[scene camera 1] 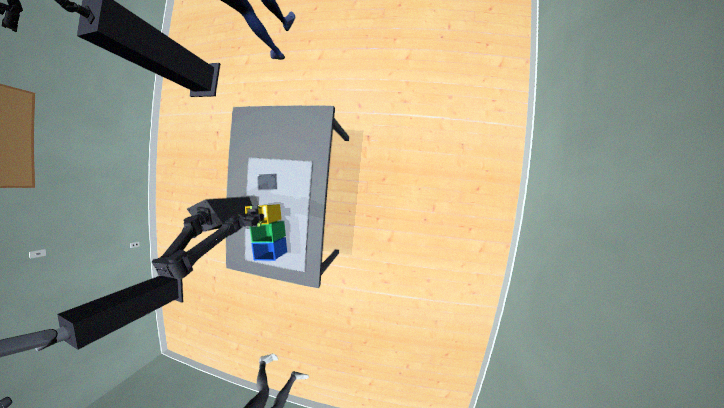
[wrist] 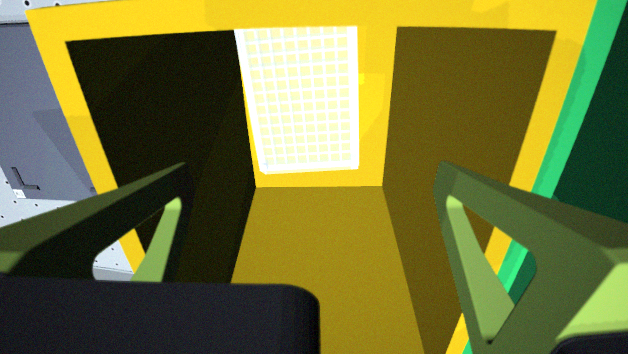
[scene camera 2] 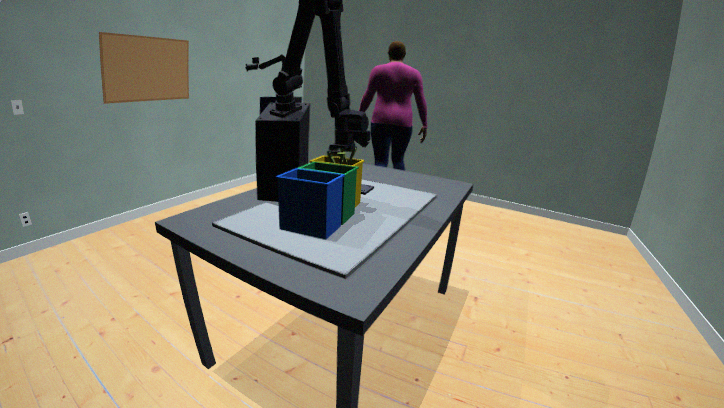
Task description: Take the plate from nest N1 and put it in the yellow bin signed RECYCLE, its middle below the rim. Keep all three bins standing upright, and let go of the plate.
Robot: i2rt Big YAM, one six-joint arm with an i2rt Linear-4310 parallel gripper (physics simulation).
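Seen in the pictures: gripper, fingertip midpoint: (wrist: 313, 175); arm's base, origin of the base link: (scene camera 1: 205, 215) (scene camera 2: 286, 110).
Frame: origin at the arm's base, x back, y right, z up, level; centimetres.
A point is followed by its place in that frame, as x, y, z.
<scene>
The yellow bin (scene camera 1: 274, 212) @(-34.2, -4.3, -27.6) (scene camera 2: 359, 182) @(-33.6, -7.1, -26.9) (wrist: 300, 13) @(-34.3, -3.9, -18.3) stands upright at the end of a row of bins; its sign does not show. The clear gridded plate (wrist: 307, 100) @(-26.3, -2.9, -34.7) is inside it, on end along the far inner wall in the wrist view, its upper edge near the rim's inner edge and its lower edge near the bin floor. My gripper (scene camera 1: 259, 217) @(-28.3, -2.6, -21.3) (scene camera 2: 342, 154) @(-28.3, -2.6, -21.3) (wrist: 313, 175) @(-28.3, -2.6, -21.3) is open and empty at the bin's mouth, its fingers apart from the plate. The green bin (scene camera 1: 278, 231) @(-39.1, 9.0, -26.8) (scene camera 2: 349, 197) @(-39.1, 8.8, -28.0) and blue bin (scene camera 1: 280, 249) @(-41.6, 22.3, -27.1) (scene camera 2: 303, 206) @(-35.0, 28.7, -26.7) stand upright.
The green bin is close beside the yellow one, the blue bin beyond it. A flat dark grey nest (scene camera 1: 267, 181) @(-21.0, -25.7, -35.1) (scene camera 2: 373, 189) (wrist: 35, 100) @(-22.5, -24.9, -35.1) lies on the pale mat (scene camera 1: 298, 177) @(-46.1, -31.6, -36.3) on the other side. The grey table (scene camera 1: 278, 131) @(-24.1, -64.9, -37.6) (scene camera 2: 314, 288) @(-54.8, 48.6, -37.6) carries them. A person (scene camera 2: 397, 96) stands behind.
</scene>
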